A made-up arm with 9 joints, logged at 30 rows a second.
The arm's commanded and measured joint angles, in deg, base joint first. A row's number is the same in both.
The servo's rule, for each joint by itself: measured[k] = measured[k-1] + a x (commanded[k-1-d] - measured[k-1]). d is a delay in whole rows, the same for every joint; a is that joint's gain. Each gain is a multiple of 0.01, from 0.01 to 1. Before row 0 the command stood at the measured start. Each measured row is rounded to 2 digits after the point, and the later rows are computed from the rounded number. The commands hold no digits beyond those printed.
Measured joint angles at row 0:
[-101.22, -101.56, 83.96, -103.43, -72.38, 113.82, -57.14, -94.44, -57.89]
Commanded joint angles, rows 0 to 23:
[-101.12, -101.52, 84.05, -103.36, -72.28, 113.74, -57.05, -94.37, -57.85]
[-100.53, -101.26, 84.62, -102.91, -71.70, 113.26, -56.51, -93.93, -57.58]
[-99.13, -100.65, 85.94, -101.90, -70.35, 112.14, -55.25, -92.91, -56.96]
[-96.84, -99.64, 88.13, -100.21, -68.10, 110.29, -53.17, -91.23, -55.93]
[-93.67, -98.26, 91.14, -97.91, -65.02, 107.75, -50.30, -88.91, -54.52]
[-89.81, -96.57, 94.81, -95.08, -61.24, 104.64, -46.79, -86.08, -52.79]
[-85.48, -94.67, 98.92, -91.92, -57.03, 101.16, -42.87, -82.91, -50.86]
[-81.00, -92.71, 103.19, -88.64, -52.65, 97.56, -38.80, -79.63, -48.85]
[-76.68, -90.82, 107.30, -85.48, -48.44, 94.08, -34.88, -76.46, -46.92]
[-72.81, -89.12, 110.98, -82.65, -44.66, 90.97, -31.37, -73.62, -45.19]
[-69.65, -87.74, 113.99, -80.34, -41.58, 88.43, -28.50, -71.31, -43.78]
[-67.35, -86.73, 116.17, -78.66, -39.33, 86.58, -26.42, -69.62, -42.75]
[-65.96, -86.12, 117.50, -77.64, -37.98, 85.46, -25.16, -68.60, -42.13]
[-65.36, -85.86, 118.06, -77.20, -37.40, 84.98, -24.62, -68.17, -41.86]
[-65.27, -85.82, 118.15, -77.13, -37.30, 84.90, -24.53, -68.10, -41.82]
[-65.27, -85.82, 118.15, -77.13, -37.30, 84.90, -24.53, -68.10, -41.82]
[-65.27, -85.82, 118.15, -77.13, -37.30, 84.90, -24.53, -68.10, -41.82]
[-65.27, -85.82, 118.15, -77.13, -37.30, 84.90, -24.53, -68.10, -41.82]
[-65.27, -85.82, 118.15, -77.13, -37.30, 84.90, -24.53, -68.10, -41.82]
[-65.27, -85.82, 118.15, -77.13, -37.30, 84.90, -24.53, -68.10, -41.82]
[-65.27, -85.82, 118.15, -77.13, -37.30, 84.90, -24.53, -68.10, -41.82]
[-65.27, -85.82, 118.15, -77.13, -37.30, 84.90, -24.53, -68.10, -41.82]
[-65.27, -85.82, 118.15, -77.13, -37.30, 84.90, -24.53, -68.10, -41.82]
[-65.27, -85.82, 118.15, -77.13, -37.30, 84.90, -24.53, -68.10, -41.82]
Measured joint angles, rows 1 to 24:
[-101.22, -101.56, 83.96, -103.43, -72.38, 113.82, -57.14, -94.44, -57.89]
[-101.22, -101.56, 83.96, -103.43, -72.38, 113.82, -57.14, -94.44, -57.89]
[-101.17, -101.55, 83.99, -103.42, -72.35, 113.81, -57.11, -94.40, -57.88]
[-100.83, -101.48, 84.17, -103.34, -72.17, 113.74, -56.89, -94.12, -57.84]
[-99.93, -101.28, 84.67, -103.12, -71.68, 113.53, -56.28, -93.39, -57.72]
[-98.29, -100.89, 85.64, -102.68, -70.71, 113.11, -55.13, -92.09, -57.47]
[-95.84, -100.26, 87.18, -101.96, -69.17, 112.41, -53.34, -90.18, -57.06]
[-92.64, -99.37, 89.32, -100.93, -67.03, 111.40, -50.92, -87.72, -56.46]
[-88.85, -98.24, 92.01, -99.58, -64.33, 110.07, -47.94, -84.83, -55.68]
[-84.69, -96.91, 95.14, -97.94, -61.18, 108.44, -44.56, -81.71, -54.72]
[-80.44, -95.45, 98.54, -96.07, -57.74, 106.57, -40.98, -78.56, -53.63]
[-76.40, -93.93, 102.02, -94.06, -54.21, 104.54, -37.42, -75.60, -52.45]
[-72.82, -92.44, 105.37, -92.00, -50.80, 102.45, -34.12, -73.03, -51.24]
[-69.92, -91.07, 108.39, -90.00, -47.70, 100.39, -31.27, -70.98, -50.05]
[-67.82, -89.88, 110.94, -88.15, -45.08, 98.45, -29.01, -69.55, -48.94]
[-66.52, -88.92, 112.93, -86.51, -43.01, 96.70, -27.39, -68.72, -47.95]
[-65.86, -88.18, 114.39, -85.10, -41.47, 95.17, -26.33, -68.35, -47.09]
[-65.55, -87.61, 115.44, -83.90, -40.34, 93.83, -25.66, -68.20, -46.35]
[-65.40, -87.18, 116.20, -82.88, -39.52, 92.67, -25.24, -68.14, -45.72]
[-65.33, -86.85, 116.75, -82.02, -38.92, 91.66, -24.98, -68.12, -45.17]
[-65.30, -86.60, 117.14, -81.29, -38.48, 90.78, -24.81, -68.11, -44.70]
[-65.28, -86.41, 117.42, -80.67, -38.16, 90.02, -24.71, -68.10, -44.30]
[-65.27, -86.27, 117.62, -80.14, -37.93, 89.35, -24.64, -68.10, -43.95]
[-65.27, -86.16, 117.77, -79.69, -37.76, 88.77, -24.60, -68.10, -43.65]
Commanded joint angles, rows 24 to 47:
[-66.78, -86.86, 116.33, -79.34, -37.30, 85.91, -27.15, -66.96, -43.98]
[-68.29, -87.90, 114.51, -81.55, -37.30, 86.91, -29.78, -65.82, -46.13]
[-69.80, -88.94, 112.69, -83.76, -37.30, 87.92, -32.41, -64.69, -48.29]
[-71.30, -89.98, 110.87, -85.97, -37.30, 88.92, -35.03, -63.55, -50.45]
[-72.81, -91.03, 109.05, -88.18, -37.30, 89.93, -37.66, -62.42, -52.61]
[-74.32, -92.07, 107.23, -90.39, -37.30, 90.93, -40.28, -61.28, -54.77]
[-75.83, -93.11, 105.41, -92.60, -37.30, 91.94, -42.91, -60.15, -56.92]
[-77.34, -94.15, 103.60, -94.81, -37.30, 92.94, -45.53, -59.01, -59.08]
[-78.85, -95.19, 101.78, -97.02, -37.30, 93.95, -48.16, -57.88, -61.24]
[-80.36, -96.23, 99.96, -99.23, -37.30, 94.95, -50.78, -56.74, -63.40]
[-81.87, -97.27, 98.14, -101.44, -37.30, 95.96, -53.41, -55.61, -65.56]
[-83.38, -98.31, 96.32, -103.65, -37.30, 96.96, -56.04, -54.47, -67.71]
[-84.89, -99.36, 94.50, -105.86, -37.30, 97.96, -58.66, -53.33, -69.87]
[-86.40, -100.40, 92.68, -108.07, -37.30, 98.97, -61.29, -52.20, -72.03]
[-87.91, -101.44, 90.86, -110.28, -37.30, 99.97, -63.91, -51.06, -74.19]
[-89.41, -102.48, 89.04, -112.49, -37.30, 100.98, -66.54, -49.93, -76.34]
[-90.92, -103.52, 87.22, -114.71, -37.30, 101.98, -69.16, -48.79, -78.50]
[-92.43, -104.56, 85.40, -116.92, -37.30, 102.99, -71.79, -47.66, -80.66]
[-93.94, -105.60, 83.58, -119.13, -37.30, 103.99, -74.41, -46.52, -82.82]
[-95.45, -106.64, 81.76, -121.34, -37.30, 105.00, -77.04, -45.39, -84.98]
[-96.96, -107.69, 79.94, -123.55, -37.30, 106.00, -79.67, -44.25, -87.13]
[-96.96, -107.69, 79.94, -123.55, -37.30, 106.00, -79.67, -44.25, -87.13]
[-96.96, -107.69, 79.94, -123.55, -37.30, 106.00, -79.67, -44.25, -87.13]
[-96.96, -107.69, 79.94, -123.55, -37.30, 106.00, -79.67, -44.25, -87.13]
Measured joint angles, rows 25 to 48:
[-65.27, -86.08, 117.88, -79.31, -37.64, 88.27, -24.57, -68.10, -43.39]
[-65.27, -86.02, 117.96, -78.98, -37.55, 87.83, -24.56, -68.10, -43.17]
[-66.07, -86.22, 117.50, -79.03, -37.48, 87.58, -25.52, -67.42, -43.28]
[-67.25, -86.62, 116.66, -79.41, -37.43, 87.49, -27.10, -66.46, -43.68]
[-68.60, -87.18, 115.55, -80.06, -37.39, 87.55, -29.06, -65.40, -44.33]
[-70.03, -87.85, 114.24, -80.95, -37.37, 87.73, -31.27, -64.29, -45.19]
[-71.50, -88.61, 112.79, -82.03, -37.35, 88.02, -33.63, -63.17, -46.23]
[-72.99, -89.44, 111.23, -83.28, -37.34, 88.40, -36.09, -62.04, -47.43]
[-74.50, -90.32, 109.60, -84.68, -37.33, 88.86, -38.61, -60.91, -48.76]
[-76.01, -91.24, 107.92, -86.20, -37.32, 89.39, -41.17, -59.77, -50.20]
[-77.52, -92.19, 106.20, -87.82, -37.31, 89.98, -43.76, -58.64, -51.75]
[-79.03, -93.16, 104.45, -89.53, -37.31, 90.63, -46.36, -57.50, -53.38]
[-80.54, -94.15, 102.68, -91.32, -37.31, 91.32, -48.97, -56.37, -55.09]
[-82.05, -95.15, 100.90, -93.17, -37.31, 92.05, -51.59, -55.23, -56.86]
[-83.56, -96.16, 99.11, -95.07, -37.31, 92.82, -54.21, -54.09, -58.68]
[-85.07, -97.18, 97.31, -97.02, -37.31, 93.62, -56.83, -52.96, -60.55]
[-86.58, -98.20, 95.50, -99.01, -37.31, 94.45, -59.45, -51.82, -62.46]
[-88.08, -99.23, 93.69, -101.03, -37.31, 95.30, -62.07, -50.69, -64.40]
[-89.59, -100.26, 91.88, -103.08, -37.31, 96.17, -64.69, -49.55, -66.37]
[-91.10, -101.29, 90.07, -105.16, -37.31, 97.06, -67.32, -48.42, -68.37]
[-92.61, -102.32, 88.25, -107.26, -37.31, 97.96, -69.94, -47.28, -70.39]
[-94.12, -103.36, 86.43, -109.37, -37.31, 98.88, -72.57, -46.15, -72.43]
[-95.63, -104.40, 84.61, -111.50, -37.31, 99.81, -75.20, -45.01, -74.49]
[-96.33, -105.19, 83.30, -113.31, -37.31, 100.61, -76.85, -44.55, -76.26]

